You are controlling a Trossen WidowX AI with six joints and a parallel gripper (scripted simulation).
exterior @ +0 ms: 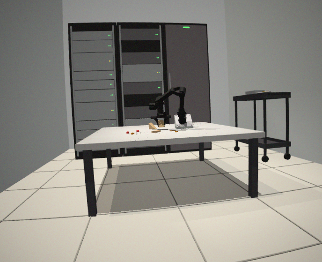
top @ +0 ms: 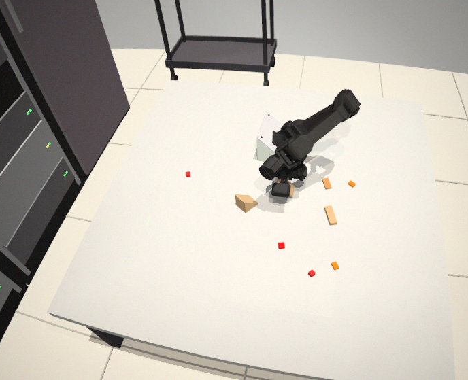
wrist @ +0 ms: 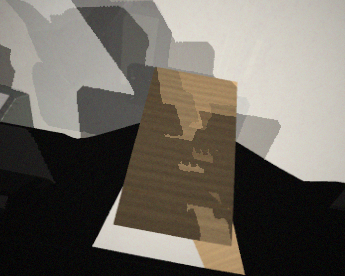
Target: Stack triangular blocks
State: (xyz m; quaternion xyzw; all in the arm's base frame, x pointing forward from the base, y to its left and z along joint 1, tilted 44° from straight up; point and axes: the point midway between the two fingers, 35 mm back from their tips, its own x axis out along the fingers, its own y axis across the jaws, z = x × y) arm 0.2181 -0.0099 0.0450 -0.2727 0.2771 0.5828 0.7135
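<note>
Now: gripper tip 1 cm to the left of the triangular block and 1 cm below it. The rest, counted from my gripper tip: tan plank (18 cm to the left, 9 cm ahead, 3 cm below).
</note>
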